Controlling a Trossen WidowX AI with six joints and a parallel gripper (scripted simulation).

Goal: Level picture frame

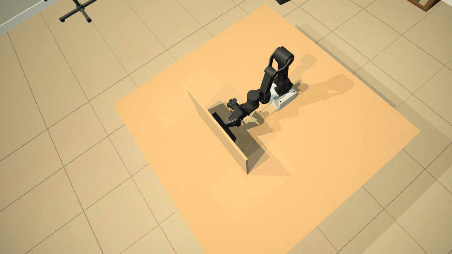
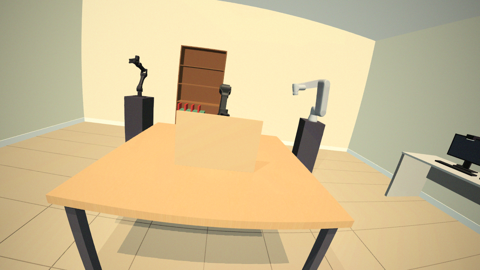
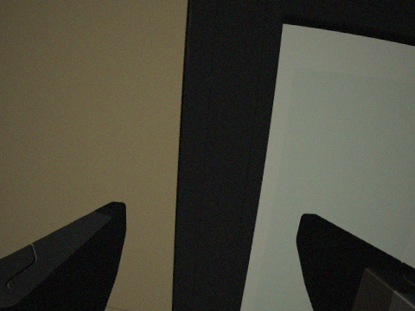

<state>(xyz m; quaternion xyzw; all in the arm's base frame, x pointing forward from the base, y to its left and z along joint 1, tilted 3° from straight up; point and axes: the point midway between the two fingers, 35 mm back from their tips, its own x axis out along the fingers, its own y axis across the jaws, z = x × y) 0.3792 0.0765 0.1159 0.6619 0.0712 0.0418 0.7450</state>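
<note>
The picture frame is 10 mm ahead of my gripper tip and 50 mm below it. The rest, counted from my gripper tip: wall panel (20 mm ahead, 10 mm to the right, 60 mm below).
</note>
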